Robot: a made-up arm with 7 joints. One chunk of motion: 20 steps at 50 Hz.
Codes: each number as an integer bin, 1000 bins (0 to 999) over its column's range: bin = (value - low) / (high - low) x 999, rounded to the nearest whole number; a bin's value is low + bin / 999 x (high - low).
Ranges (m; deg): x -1.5..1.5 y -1.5..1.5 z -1.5..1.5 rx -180..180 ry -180..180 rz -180..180
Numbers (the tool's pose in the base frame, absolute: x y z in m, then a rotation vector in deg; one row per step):
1: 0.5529 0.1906 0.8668 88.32 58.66 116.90
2: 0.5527 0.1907 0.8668 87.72 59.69 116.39
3: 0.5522 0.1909 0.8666 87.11 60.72 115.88
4: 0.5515 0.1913 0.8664 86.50 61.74 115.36
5: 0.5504 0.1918 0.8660 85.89 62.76 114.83
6: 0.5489 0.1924 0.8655 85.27 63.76 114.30
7: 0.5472 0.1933 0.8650 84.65 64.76 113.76
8: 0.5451 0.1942 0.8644 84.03 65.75 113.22
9: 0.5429 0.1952 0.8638 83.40 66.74 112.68
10: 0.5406 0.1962 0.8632 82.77 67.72 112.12
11: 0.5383 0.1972 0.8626 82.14 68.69 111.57
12: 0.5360 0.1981 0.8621 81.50 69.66 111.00
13: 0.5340 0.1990 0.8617 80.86 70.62 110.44
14: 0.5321 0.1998 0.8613 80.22 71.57 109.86
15: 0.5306 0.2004 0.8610 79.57 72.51 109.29
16: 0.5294 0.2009 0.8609 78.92 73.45 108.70
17: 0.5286 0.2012 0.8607 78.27 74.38 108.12
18: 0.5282 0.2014 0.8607 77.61 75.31 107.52
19: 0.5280 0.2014 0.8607 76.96 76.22 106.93
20: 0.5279 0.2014 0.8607 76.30 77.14 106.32
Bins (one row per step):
1: 684 563 788 745 662 824
2: 684 563 788 743 665 822
3: 683 563 788 741 668 821
4: 683 563 788 740 671 820
5: 683 563 788 738 674 818
6: 682 564 788 736 676 817
7: 682 564 788 734 679 815
8: 681 564 787 733 682 814
9: 680 565 787 731 685 812
10: 680 565 787 729 687 811
11: 679 565 787 727 690 809
12: 678 565 787 726 693 808
13: 677 566 786 724 695 806
14: 677 566 786 722 698 804
15: 676 566 786 720 701 803
16: 676 566 786 719 703 801
17: 676 566 786 717 706 800
18: 675 567 786 715 708 798
19: 675 567 786 713 711 796
20: 675 567 786 711 714 795

